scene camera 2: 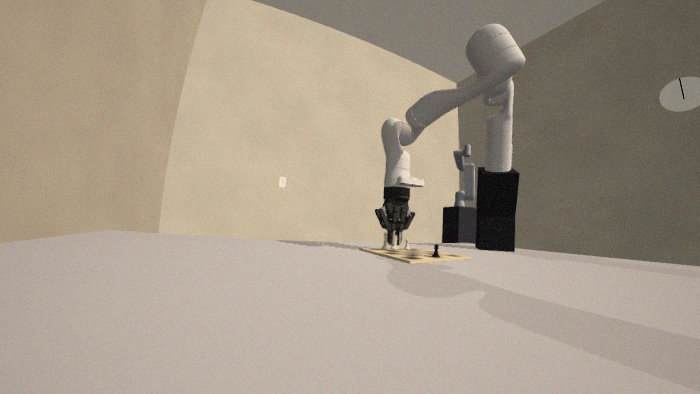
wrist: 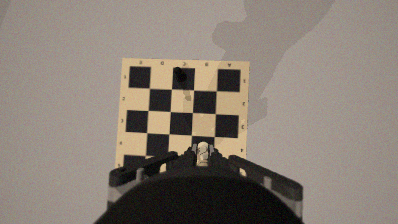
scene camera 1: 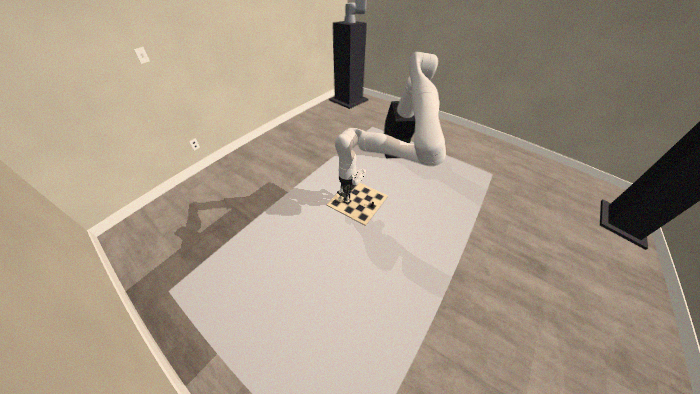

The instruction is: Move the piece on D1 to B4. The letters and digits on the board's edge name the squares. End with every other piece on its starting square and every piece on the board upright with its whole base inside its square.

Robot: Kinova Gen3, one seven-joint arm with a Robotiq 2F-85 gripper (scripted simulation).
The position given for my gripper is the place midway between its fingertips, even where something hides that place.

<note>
In view: my gripper [scene camera 2: 394, 245] and a chessboard [scene camera 1: 359, 208].
The chessboard shows as well in the wrist view [wrist: 157, 114]. My gripper also shows in the wrist view [wrist: 202, 150].
</note>
